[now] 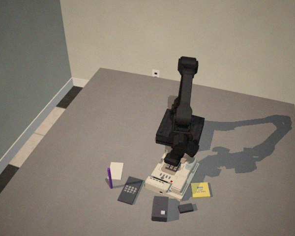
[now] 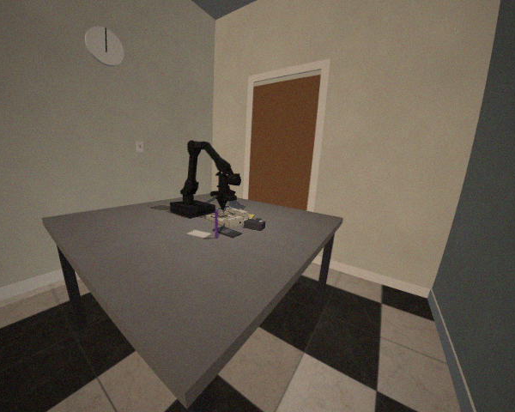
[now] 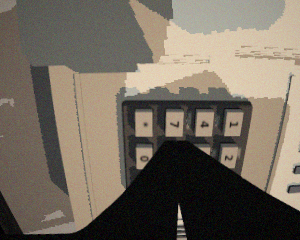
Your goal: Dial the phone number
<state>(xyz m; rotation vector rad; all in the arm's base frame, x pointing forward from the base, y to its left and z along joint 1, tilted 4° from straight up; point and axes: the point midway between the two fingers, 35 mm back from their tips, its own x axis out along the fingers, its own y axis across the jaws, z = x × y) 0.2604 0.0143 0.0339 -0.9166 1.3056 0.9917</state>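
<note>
My hand is 60 mm above the 1 key, 30 mm short of it and 10 mm to the left of it. From my hand the other things lie so: 2 key: 60 mm below, 30 mm to the right, 20 mm ahead; then cream desk phone: 70 mm below, 50 mm ahead, 20 mm to the right; then handset: 60 mm ahead, 40 mm to the left, 40 mm below.
</note>
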